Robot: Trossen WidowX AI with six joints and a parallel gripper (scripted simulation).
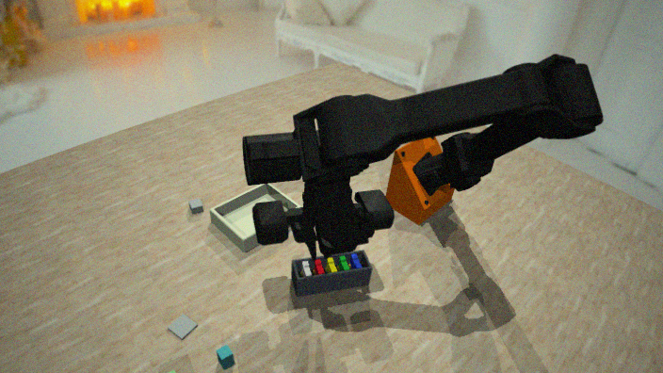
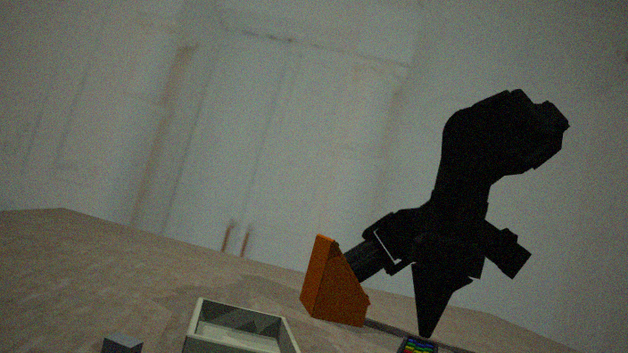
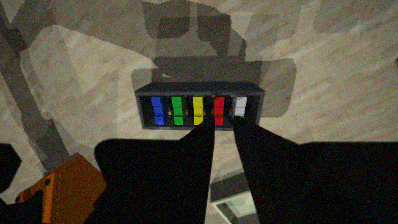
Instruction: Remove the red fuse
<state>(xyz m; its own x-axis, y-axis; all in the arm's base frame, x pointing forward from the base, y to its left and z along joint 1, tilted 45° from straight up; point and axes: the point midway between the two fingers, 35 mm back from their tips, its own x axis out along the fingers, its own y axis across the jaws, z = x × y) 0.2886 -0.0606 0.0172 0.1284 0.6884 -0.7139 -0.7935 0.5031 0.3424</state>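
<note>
Now: gripper tip 4 cm above the red fuse. The rest, counted from my gripper tip: flat grey tile: 19 cm ahead, 9 cm to the right, 6 cm below; teal cube: 19 cm ahead, 5 cm below, 1 cm to the right; pale tray: 18 cm to the right, 6 cm below, 4 cm behind.
</note>
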